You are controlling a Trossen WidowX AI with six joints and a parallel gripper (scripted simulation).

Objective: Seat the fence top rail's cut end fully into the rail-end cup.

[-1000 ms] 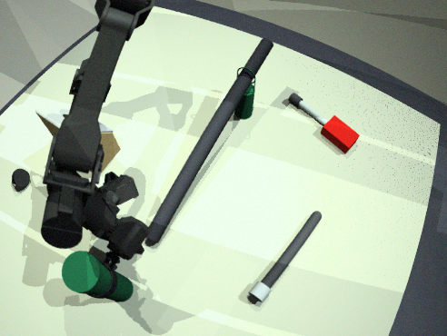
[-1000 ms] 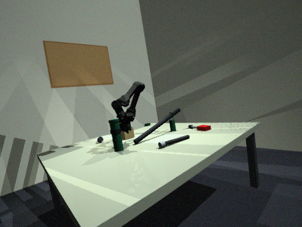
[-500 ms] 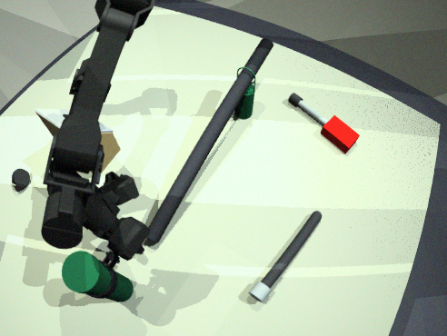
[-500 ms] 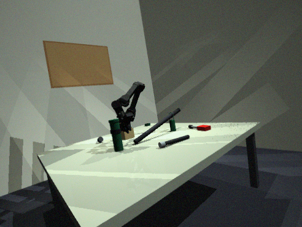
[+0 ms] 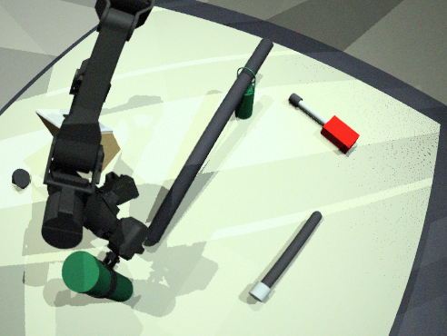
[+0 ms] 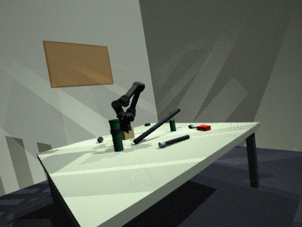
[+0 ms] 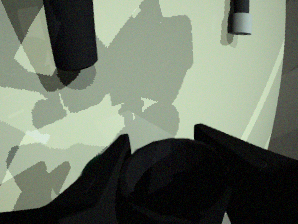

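My gripper tip is 10 mm past the rail-end cup, 30 mm to the left of it and 30 mm below it.
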